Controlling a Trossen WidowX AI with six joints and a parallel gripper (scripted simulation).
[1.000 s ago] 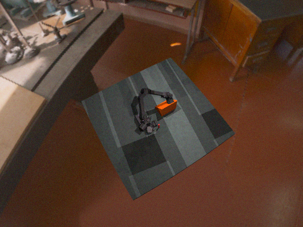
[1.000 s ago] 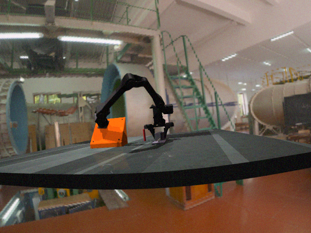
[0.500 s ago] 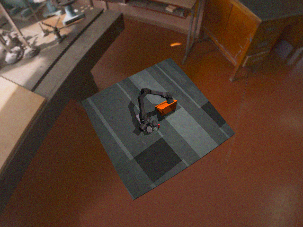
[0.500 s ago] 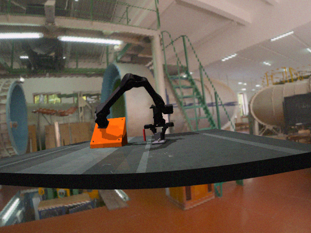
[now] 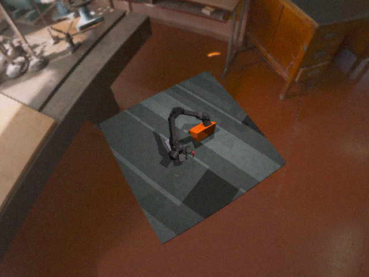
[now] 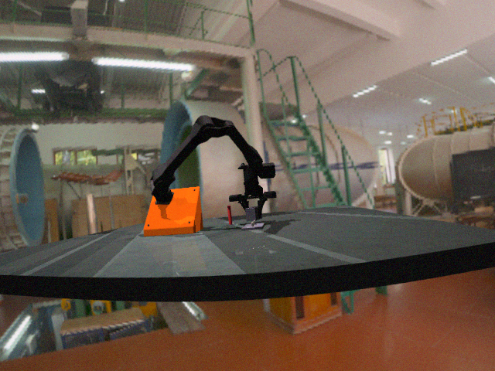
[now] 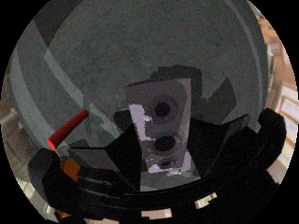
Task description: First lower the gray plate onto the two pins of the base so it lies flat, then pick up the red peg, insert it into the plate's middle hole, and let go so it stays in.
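The base lies 20 mm ahead of my gripper tip, 150 mm to the right of it and 10 mm below it. From my gripper tip the other things lie so: gray plate 30 mm above; then red peg 110 mm behind, 30 mm to the left, 20 mm above.
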